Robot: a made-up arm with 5 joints.
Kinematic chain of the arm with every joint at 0, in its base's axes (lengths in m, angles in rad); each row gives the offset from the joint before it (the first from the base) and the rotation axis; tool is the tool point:
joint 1: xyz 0 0 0.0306 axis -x
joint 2: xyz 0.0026 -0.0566 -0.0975 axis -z
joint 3: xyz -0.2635 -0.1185 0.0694 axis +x
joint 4: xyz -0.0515 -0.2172 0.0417 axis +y
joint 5: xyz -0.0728 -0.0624 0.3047 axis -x
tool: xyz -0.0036 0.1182 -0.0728
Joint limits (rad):
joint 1: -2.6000..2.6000
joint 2: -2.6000..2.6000
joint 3: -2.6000..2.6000
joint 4: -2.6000..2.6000
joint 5: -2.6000..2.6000
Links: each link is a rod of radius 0.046 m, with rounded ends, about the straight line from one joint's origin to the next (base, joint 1, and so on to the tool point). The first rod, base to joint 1, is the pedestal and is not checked.
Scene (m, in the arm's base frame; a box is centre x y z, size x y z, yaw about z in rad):
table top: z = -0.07
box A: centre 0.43 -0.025 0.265 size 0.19 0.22 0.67 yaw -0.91
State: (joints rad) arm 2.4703 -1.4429 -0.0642 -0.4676 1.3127
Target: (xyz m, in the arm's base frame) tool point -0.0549 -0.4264 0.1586
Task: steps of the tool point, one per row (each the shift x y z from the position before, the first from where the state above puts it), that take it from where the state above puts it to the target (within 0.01 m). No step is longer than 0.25 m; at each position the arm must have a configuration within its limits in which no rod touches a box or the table.
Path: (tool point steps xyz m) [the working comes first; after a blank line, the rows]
Joints at the target: 1.2412 -0.7672 2.1329 1.2451 1.0885
Straight joint move there: touches box A.

1: -0.0262 -0.0742 0.1628
2: -0.0493 -0.1269 0.1446
3: -0.0736 -0.1738 0.0997
4: -0.0941 -0.2018 0.0297
5: -0.0249 -0.1793 -0.0747
6: -0.0411 -0.1405 -0.1313
7: -0.0540 -0.0746 -0.1674
8: -0.0594 0.0049 -0.1691

